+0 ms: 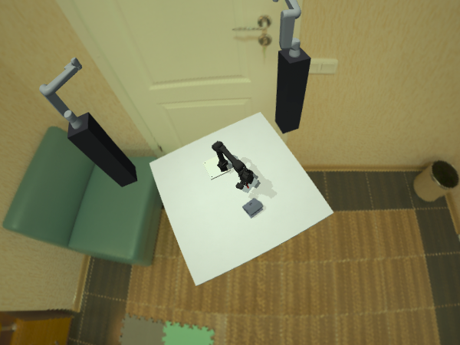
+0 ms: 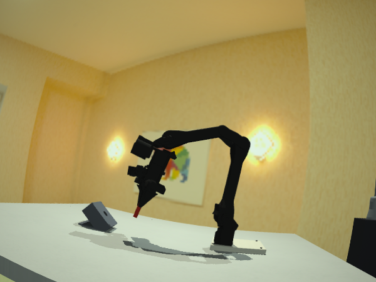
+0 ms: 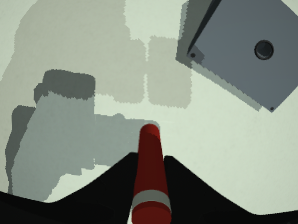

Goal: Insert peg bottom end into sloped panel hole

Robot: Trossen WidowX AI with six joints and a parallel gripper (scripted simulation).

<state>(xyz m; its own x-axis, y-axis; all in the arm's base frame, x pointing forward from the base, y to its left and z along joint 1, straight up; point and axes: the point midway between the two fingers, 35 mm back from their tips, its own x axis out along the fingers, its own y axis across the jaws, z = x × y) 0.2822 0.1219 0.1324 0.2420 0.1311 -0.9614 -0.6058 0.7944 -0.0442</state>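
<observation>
My gripper tip is 170 mm short of the grey sloped panel, 80 mm above it and 20 mm to the left of it. From my gripper tip the other things lie so: red peg: 20 mm above.
</observation>
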